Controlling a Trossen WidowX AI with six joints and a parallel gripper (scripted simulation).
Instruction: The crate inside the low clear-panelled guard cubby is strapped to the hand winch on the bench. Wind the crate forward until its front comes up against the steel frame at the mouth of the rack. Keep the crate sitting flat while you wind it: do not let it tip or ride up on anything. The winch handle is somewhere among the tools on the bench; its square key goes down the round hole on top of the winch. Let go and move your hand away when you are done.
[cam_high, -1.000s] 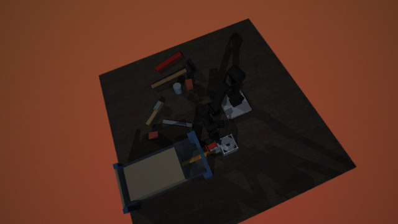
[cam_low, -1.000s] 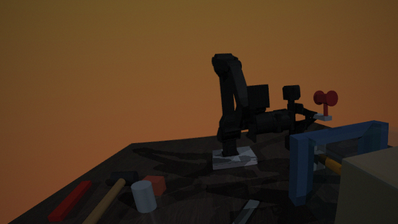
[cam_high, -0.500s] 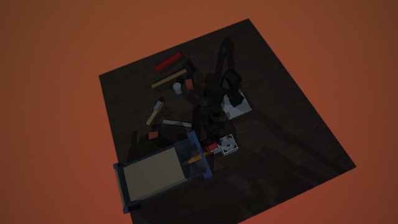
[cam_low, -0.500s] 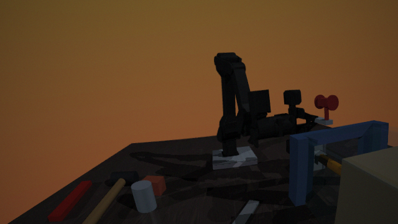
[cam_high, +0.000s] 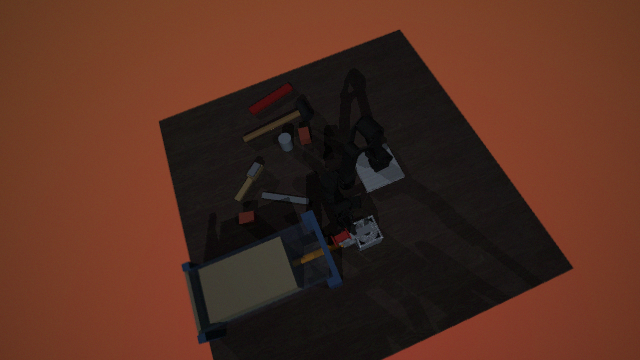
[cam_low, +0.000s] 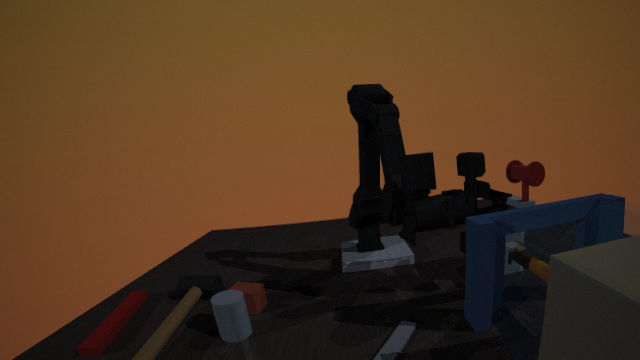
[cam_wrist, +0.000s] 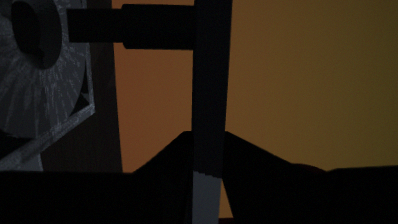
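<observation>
The red knob lies 5 cm ahead of my gripper tip and 4 cm above it. From my gripper tip the other things lie so: blue steel frame: 11 cm ahead, 2 cm to the right, 5 cm below; then winch: 7 cm behind, 2 cm to the right, 12 cm below; then winch handle: 1 cm ahead, 1 cm above.
</observation>
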